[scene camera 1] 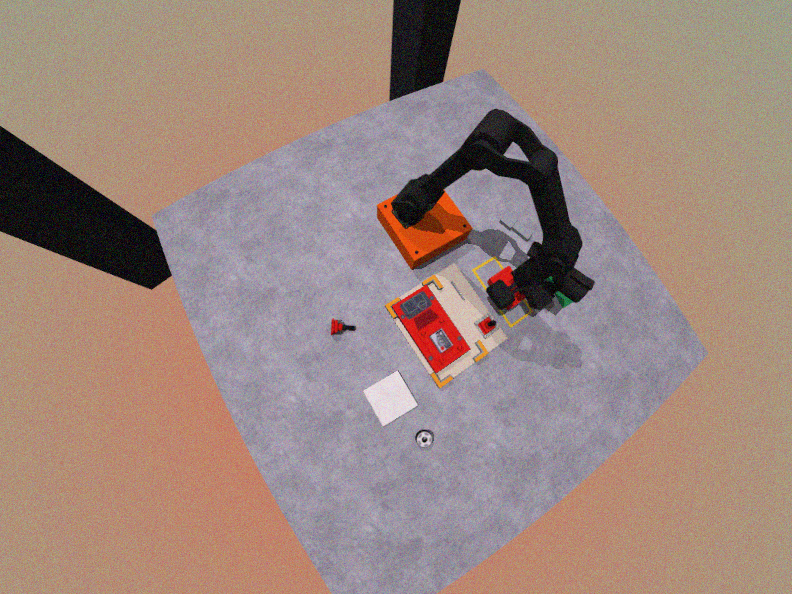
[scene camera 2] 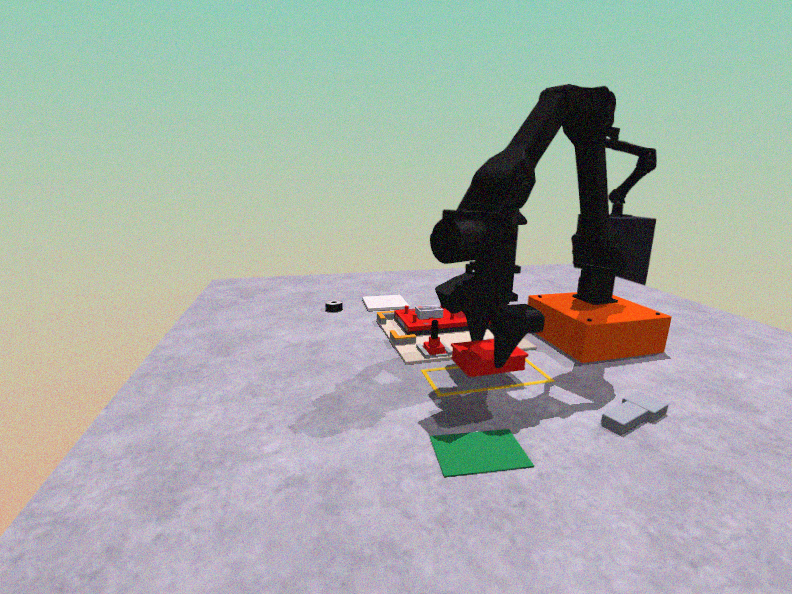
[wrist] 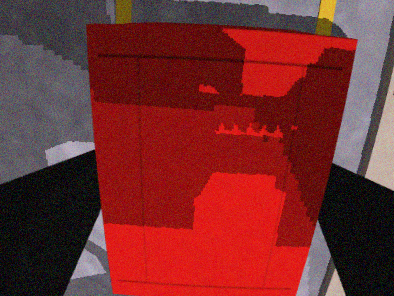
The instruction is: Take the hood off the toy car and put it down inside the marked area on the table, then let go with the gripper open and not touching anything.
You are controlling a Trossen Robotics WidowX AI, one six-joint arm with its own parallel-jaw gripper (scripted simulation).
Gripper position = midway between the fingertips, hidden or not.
My gripper (scene camera 2: 486,357) holds a hood (scene camera 2: 475,358). Further things: a toy car (scene camera 1: 421,314).
The hood also shows in the wrist view (wrist: 214,143). The toy car shows as well in scene camera 2 (scene camera 2: 407,319). My gripper also shows in scene camera 1 (scene camera 1: 508,288) and in the wrist view (wrist: 211,167). The wrist view does not show the toy car: it is out of frame.
